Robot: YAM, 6 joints.
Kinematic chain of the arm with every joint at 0, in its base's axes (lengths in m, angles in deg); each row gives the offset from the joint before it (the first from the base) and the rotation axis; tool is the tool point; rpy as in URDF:
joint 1: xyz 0 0 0.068 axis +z
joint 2: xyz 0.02 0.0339 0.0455 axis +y
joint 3: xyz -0.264 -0.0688 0 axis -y
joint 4: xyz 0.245 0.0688 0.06 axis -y
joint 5: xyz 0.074 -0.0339 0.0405 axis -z
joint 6: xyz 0.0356 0 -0.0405 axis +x
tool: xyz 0 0 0 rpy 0 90 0
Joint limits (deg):
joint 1: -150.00..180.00
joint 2: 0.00..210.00
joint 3: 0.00..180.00
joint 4: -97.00..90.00
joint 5: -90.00..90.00
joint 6: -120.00..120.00
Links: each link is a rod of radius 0.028 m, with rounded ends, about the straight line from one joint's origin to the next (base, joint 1, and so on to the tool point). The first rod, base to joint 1, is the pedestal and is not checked.
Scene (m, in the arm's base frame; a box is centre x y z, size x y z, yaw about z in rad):
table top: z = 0
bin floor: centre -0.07 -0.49 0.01 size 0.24 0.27 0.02 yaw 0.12
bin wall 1: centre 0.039 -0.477 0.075 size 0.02 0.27 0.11 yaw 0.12
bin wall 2: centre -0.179 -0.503 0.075 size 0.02 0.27 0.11 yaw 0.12
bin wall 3: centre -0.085 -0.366 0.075 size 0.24 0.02 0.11 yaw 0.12
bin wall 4: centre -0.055 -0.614 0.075 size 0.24 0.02 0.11 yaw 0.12
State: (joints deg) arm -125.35 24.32 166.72 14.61 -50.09 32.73
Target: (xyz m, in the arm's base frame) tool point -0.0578 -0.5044 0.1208
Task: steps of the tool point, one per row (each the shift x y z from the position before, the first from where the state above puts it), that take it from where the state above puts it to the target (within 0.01 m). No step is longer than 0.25 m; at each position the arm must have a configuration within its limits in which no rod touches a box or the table.
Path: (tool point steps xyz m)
1: -0.0857 -0.0790 0.1703
2: -0.1003 -0.1320 0.1186
3: -0.0969 -0.1678 0.0523
4: -0.0782 -0.1796 -0.0193
5: -0.0497 -0.1654 -0.0855
6: -0.0184 -0.1270 -0.1371
7: 0.0090 -0.0712 -0.1676
8: 0.0274 -0.0074 -0.1730

